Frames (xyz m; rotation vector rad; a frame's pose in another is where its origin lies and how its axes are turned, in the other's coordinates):
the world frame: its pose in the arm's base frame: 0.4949 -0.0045 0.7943 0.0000 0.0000 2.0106
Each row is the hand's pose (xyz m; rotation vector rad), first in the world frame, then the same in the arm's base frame.
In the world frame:
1: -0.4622 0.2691 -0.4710 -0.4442 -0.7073 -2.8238
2: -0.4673 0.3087 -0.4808 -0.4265 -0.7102 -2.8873
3: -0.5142 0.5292 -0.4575 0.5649 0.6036 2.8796
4: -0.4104 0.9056 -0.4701 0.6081 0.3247 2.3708
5: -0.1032 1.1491 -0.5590 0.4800 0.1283 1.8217
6: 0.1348 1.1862 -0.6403 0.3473 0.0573 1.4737
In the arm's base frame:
1: 0.4482 -0.5373 0.3233 0.2549 -0.5352 -0.8996
2: 0.4145 -0.5588 0.3135 0.2599 -0.5188 -0.9611
3: 0.2350 -0.6951 0.3368 0.1494 -0.5778 -1.2472
4: -0.1498 -0.7614 0.3242 -0.0460 -0.6122 -1.7803
5: -0.5009 -0.5871 0.2353 -0.1658 -0.5278 -2.3723
6: -0.6358 -0.3876 0.1540 -0.1770 -0.4163 -2.7528

